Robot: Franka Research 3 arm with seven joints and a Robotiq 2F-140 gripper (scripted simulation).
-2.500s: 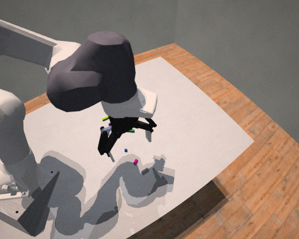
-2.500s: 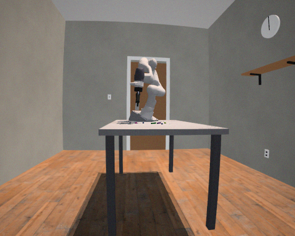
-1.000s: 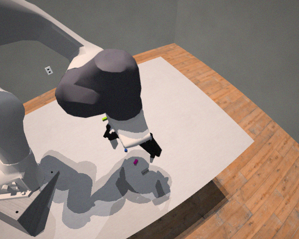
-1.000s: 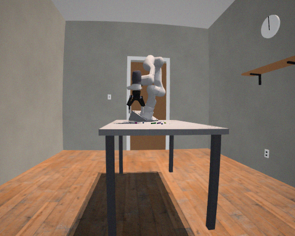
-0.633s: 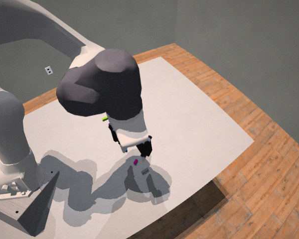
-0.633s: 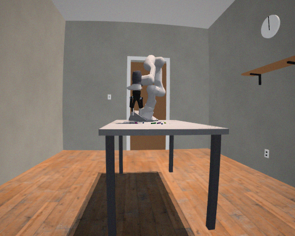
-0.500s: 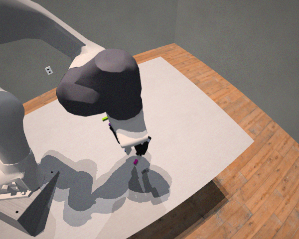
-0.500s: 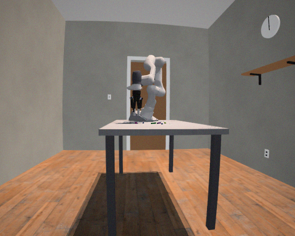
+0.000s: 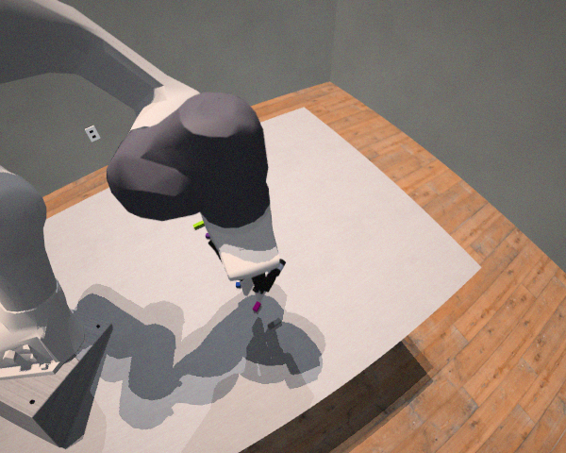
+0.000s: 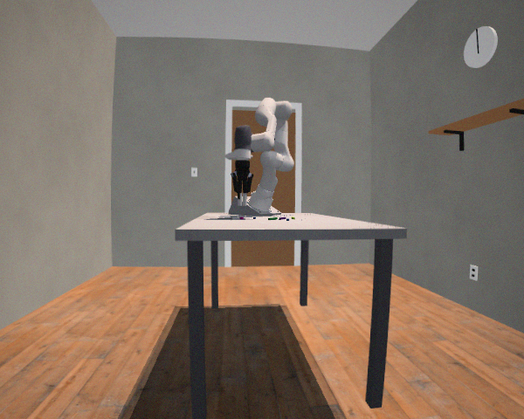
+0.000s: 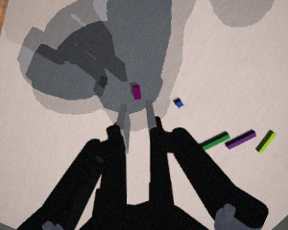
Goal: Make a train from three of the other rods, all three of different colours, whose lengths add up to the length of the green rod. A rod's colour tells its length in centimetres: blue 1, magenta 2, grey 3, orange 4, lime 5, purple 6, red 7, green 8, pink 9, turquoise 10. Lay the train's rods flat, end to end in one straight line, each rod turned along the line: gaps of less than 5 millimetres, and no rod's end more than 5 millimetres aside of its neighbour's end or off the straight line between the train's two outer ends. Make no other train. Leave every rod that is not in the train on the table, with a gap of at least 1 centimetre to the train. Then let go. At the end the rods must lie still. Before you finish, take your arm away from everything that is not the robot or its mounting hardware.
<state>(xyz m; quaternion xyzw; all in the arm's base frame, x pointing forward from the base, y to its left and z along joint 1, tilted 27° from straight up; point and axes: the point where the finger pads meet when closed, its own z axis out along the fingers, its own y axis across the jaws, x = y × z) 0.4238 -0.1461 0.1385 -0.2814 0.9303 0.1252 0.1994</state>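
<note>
The magenta rod is 10 cm below my hand. The rest, counted from my hand: green rod 2 cm ahead, 16 cm to the left, 10 cm below; then grey rod 1 cm ahead, 6 cm to the right, 10 cm below; then purple rod 2 cm behind, 21 cm to the left, 10 cm below.
</note>
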